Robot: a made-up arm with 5 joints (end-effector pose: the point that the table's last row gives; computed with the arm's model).
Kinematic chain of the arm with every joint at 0, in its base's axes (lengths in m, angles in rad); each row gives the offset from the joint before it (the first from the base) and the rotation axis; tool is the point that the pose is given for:
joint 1: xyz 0 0 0.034 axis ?
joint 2: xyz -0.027 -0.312 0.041 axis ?
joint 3: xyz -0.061 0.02 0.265 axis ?
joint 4: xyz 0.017 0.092 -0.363 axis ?
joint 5: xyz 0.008 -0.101 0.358 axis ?
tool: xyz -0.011 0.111 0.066
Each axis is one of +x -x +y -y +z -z.
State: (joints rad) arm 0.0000 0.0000 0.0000 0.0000 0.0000
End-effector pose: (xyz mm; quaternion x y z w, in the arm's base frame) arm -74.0 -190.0 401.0 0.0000 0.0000 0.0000 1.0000
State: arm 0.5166 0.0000 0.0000 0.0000 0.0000
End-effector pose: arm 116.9 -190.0 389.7 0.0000 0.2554 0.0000 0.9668
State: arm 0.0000 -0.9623 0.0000 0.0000 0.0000
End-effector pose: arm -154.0 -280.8 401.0 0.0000 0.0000 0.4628 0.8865
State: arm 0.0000 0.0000 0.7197 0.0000 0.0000
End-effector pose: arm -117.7 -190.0 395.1 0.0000 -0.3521 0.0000 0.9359
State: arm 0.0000 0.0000 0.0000 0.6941 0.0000
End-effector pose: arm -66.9 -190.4 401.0 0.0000 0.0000 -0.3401 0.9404
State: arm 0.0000 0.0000 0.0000 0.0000 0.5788
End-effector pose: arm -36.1 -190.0 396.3 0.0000 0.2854 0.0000 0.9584
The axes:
joint 1: +y
joint 2: -z
joint 3: -y
joint 4: -z
joint 5: +y

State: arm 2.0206 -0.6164 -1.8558 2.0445 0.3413
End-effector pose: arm 282.5 -242.9 -8.1 0.8113 -0.4915 -0.3165 0.0040
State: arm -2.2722 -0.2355 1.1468 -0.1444 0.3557
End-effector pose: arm -178.0 -214.3 -319.0 -0.1471 -0.9865 0.0642 0.0309
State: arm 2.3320 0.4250 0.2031 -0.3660 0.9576
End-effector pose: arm 242.7 -181.1 -233.6 -0.0488 0.9986 0.0021 0.0198
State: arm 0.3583 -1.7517 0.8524 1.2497 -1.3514
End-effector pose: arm -64.5 -396.6 390.3 0.4413 -0.4456 -0.1627 0.7617
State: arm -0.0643 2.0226 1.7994 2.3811 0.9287
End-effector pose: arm 58.9 -251.7 319.5 -0.3619 0.8534 0.3749 0.0104
